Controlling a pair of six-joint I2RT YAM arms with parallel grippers.
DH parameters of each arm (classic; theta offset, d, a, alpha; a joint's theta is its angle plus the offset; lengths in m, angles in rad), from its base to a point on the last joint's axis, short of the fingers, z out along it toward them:
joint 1: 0 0.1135 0.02 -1.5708
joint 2: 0 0 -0.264 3.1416
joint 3: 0.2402 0 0.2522 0
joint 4: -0.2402 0 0.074 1.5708
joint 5: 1.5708 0 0 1.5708
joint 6: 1.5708 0.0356 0 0
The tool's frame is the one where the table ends.
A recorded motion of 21 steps. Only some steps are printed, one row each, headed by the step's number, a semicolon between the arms.
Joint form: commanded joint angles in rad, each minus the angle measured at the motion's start. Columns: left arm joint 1, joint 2, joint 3, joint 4, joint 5, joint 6; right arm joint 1, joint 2, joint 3, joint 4, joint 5, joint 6.
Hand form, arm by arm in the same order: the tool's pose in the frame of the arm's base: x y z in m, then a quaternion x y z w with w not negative. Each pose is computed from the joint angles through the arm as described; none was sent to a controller.
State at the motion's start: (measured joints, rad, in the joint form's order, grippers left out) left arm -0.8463 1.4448 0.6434 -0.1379 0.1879 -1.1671; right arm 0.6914 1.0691 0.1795 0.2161 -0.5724 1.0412
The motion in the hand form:
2: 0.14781 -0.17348 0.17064 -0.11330 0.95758 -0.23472 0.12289; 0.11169 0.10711 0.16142 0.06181 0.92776 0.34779 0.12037
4: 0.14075 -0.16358 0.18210 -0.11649 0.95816 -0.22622 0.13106; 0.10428 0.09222 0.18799 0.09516 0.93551 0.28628 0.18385
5: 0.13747 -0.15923 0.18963 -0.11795 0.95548 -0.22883 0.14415; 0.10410 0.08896 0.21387 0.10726 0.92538 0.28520 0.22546
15: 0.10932 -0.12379 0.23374 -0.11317 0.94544 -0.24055 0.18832; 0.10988 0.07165 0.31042 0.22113 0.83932 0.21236 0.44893
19: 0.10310 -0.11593 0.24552 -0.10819 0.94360 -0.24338 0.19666; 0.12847 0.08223 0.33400 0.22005 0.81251 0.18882 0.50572
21: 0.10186 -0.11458 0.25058 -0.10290 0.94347 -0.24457 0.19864; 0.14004 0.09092 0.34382 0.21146 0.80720 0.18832 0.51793
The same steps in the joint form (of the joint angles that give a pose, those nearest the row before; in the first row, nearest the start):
2: -0.0097 -0.1785 -0.0267 -0.2499 -0.1294 0.0596; 0.0004 -0.2418 0.1527 -0.5973 0.2513 -0.0993
4: -0.0081 -0.2541 -0.0236 -0.3340 -0.1525 0.0611; -0.0011 -0.3688 0.2373 -0.8198 0.4397 -0.1009
5: -0.0097 -0.2985 -0.0221 -0.3604 -0.1724 0.0611; -0.0012 -0.4091 0.3167 -0.8812 0.5073 -0.0949
15: -0.0097 -0.5765 0.0162 -0.6044 -0.2278 0.0856; 0.0004 -0.4221 0.6226 -0.9633 1.0048 -0.0671
19: -0.0082 -0.6271 0.0438 -0.6673 -0.2339 0.0994; -0.0027 -0.3268 0.6993 -0.8591 1.1076 -0.1437
21: -0.0081 -0.6348 0.0607 -0.6873 -0.2324 0.1101; -0.0057 -0.2657 0.7408 -0.8084 1.1124 -0.1775

